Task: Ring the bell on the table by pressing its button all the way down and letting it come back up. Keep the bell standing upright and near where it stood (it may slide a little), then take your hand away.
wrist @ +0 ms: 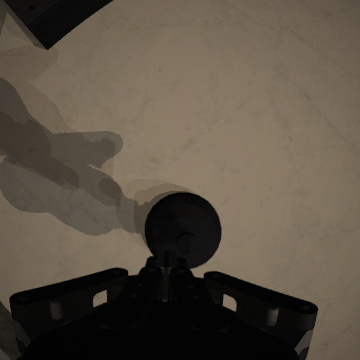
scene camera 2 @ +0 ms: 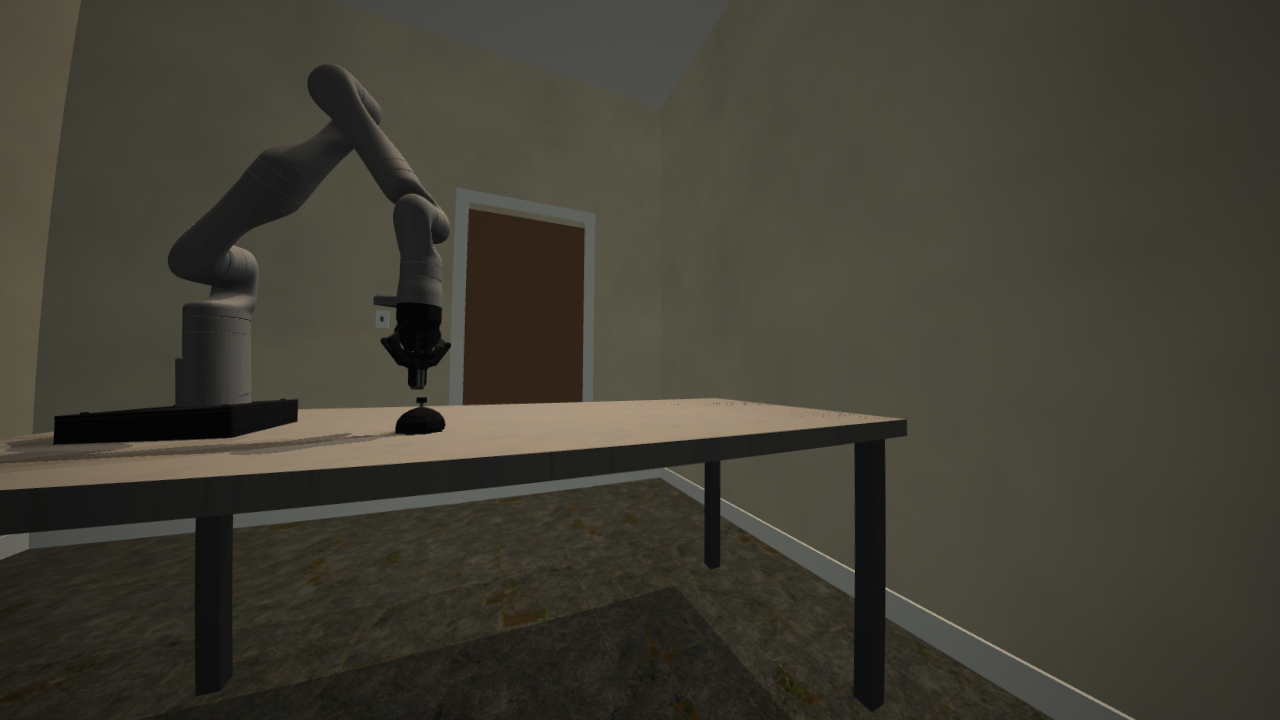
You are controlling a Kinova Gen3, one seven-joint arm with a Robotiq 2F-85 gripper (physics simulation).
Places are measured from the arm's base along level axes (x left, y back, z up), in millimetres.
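Pixels of known places: gripper, between the fingertips: (wrist: 165,262) (scene camera 2: 417,389); arm's base, origin of its link: (scene camera 2: 218,404).
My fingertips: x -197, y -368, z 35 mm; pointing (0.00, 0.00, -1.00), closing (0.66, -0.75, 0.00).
Ahead of a thing's pixels: the offset from my fingertips to its top centre. Level surfaces: height alone.
A black domed bell {dz -17, dx +19, dy -6 mm} (scene camera 2: 419,421) (wrist: 175,215) stands upright on the table {dz -83 mm} (scene camera 2: 554,428) (wrist: 250,150). Its small round button {dz -17, dx +19, dy -6 mm} (scene camera 2: 421,400) (wrist: 186,242) sticks up at the top of the dome. My gripper (scene camera 2: 418,385) (wrist: 165,262) is shut and empty. It points straight down, with its fingertips a small gap above the button in the scene view. In the wrist view the fingertips overlap the bell's lower edge, a little left of and below the button. They hide a small part of the bell's rim.
The black base plate (scene camera 2: 143,424) (wrist: 47,30) of the arm stands on the table to the left of the bell in the scene view. The arm's shadow falls on the table beside the bell. A brown door (scene camera 2: 524,308) is in the wall behind.
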